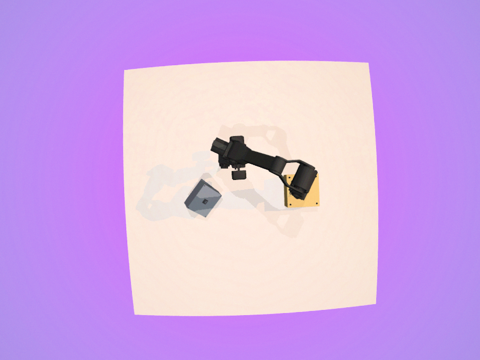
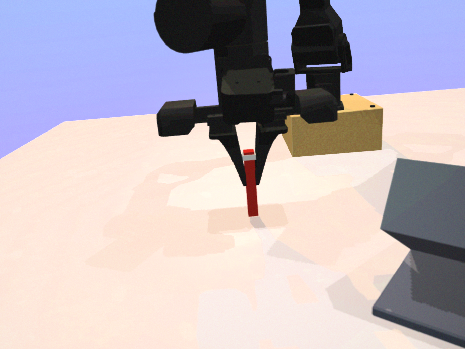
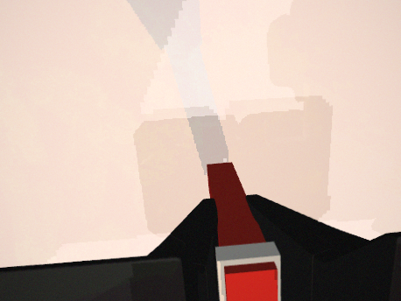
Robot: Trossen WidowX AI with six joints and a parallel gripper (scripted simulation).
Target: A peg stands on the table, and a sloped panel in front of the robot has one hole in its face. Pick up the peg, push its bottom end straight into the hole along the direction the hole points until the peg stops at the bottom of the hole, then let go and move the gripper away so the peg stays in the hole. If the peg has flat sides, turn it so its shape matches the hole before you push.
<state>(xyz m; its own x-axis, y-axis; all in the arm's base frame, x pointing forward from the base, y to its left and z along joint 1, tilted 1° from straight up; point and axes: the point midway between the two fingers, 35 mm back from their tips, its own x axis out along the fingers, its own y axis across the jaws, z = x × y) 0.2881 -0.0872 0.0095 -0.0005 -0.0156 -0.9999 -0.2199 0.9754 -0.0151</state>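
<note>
Now: the grey sloped panel 13 cm ahead of my gripper tip, 21 cm to the left of it and 2 cm above it. From my gripper tip the other things lie so: red peg: 2 cm above.
</note>
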